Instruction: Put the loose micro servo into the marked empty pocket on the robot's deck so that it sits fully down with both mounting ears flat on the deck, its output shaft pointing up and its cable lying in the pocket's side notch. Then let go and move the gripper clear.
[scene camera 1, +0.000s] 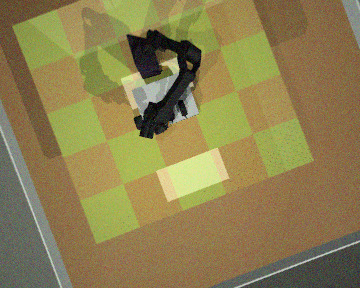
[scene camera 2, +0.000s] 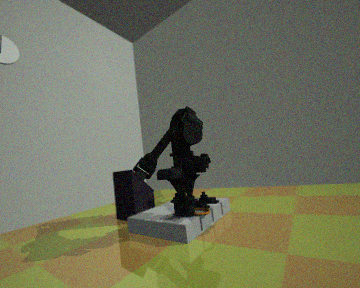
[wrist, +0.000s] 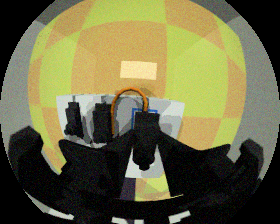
Path:
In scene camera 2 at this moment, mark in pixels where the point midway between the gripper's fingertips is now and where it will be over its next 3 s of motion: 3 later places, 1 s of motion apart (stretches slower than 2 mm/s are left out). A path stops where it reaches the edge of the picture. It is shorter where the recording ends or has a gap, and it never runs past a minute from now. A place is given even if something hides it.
The gripper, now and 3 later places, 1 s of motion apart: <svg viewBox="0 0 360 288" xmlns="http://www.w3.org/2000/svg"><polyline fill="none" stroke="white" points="187,199 188,207 188,209 158,175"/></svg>

